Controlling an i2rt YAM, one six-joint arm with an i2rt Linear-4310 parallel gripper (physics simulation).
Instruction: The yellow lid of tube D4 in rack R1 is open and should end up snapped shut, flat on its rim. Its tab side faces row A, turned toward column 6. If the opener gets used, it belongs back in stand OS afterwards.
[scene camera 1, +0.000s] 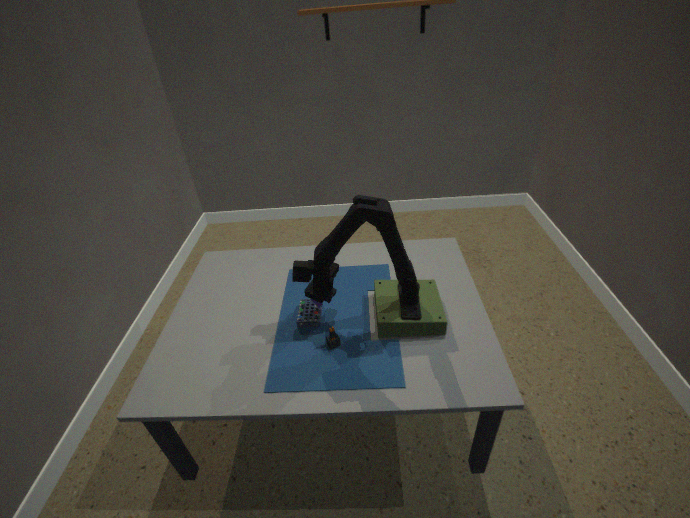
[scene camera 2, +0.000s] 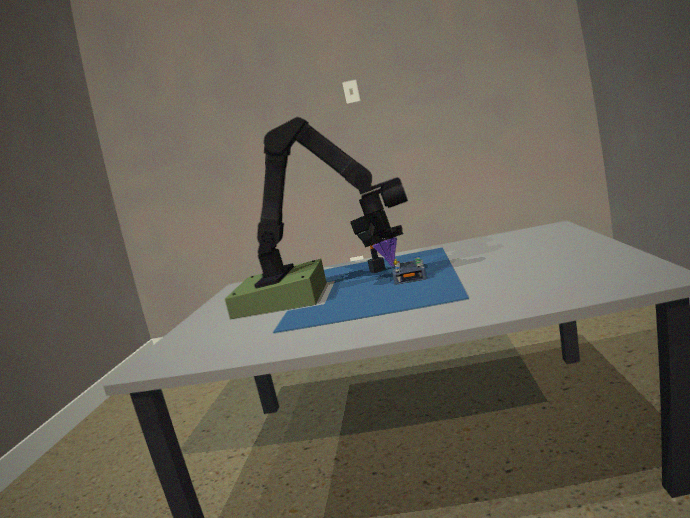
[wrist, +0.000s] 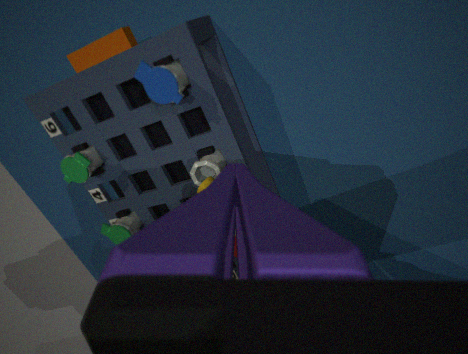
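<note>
Rack R1 is a dark grey block on the mat. In the wrist view, tube D4 shows an open, pale round mouth. Its yellow lid is open, beside the mouth on the side toward the fingers, which hide part of it. My gripper is shut and holds nothing; its purple fingertips are close beside the lid and tube mouth. Contact cannot be told. The opener with its orange top stands upright in stand OS.
A blue-lidded tube and two green-lidded tubes stand in the rack. An orange block is at its end. The blue mat lies under rack and stand. The arm's green base is beside the mat.
</note>
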